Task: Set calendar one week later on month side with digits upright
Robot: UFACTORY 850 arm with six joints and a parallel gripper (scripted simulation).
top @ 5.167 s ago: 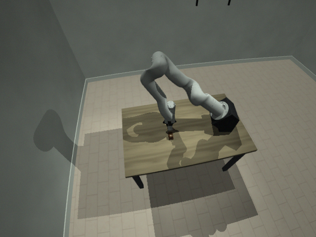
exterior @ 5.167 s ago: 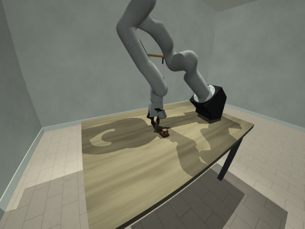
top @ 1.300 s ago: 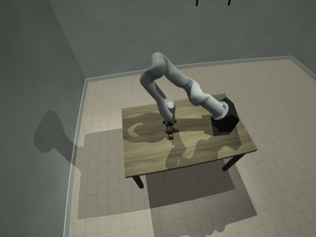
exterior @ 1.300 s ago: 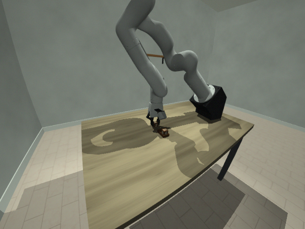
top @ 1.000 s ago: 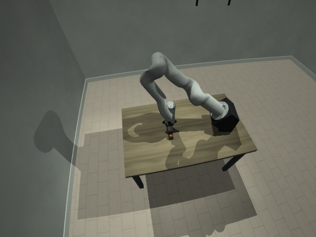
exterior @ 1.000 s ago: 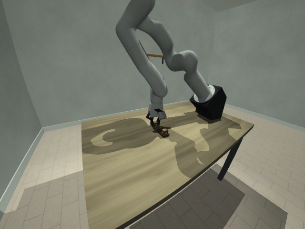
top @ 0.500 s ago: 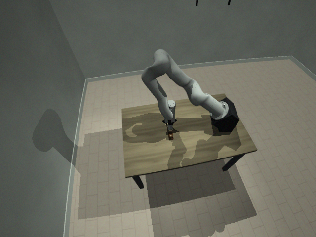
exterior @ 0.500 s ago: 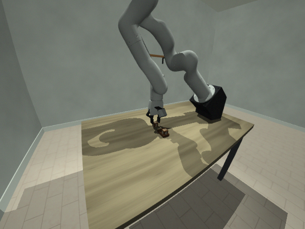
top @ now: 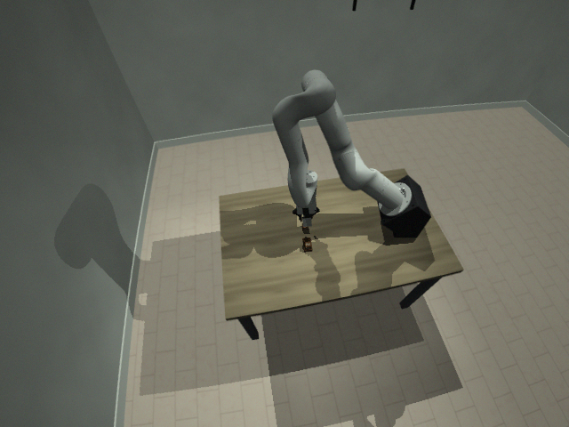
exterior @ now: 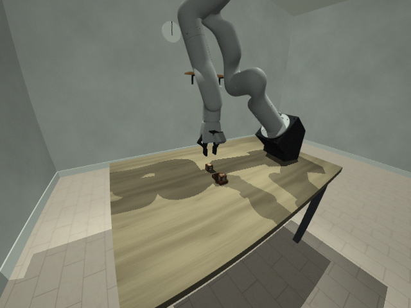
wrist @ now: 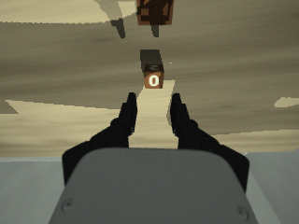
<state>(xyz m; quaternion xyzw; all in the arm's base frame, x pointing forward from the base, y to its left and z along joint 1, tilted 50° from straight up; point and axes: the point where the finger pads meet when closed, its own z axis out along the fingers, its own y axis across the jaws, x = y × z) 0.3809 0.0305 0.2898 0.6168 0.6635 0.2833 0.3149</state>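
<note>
Right now the brown tray is 10 mm behind my hand, 110 mm to the left of it and 100 mm below it. From my hand the other things lie so: brown digit cube: 90 mm below.
</note>
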